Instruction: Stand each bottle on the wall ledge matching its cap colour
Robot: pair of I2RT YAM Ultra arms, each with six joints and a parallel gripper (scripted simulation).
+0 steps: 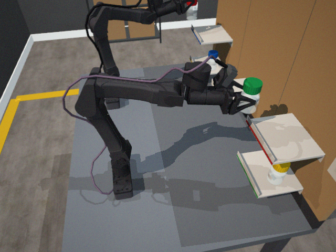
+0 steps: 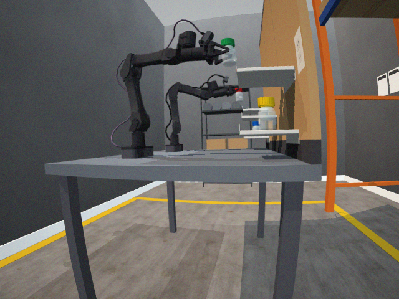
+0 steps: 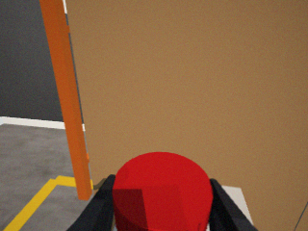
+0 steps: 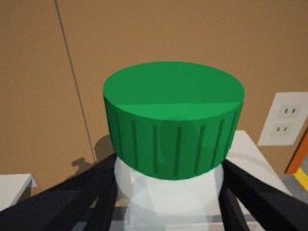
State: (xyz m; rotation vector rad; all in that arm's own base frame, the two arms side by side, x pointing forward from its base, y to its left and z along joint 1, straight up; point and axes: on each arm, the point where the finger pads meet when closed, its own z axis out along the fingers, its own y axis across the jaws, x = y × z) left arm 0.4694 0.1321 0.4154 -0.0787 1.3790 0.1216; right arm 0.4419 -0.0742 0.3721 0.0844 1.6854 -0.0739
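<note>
Right now the red-capped bottle is 10 mm ahead of my left hand and 50 mm below it. Also, from my left hand: blue-capped bottle: 120 mm ahead, 90 mm to the right, 320 mm below; green-capped bottle: 40 mm behind, 760 mm to the right, 50 mm below; brown wall: 200 mm ahead, 450 mm to the right, 10 mm below.
Right now the yellow-capped bottle is 270 mm below my right hand, 110 mm to the right of it and 110 mm ahead of it. From my right hand the other things lie so: blue-capped bottle (670 mm to the left, 270 mm below, 150 mm ahead); green-capped bottle (right at my right hand); brown wall (310 mm to the left, 230 mm ahead, 40 mm above).
</note>
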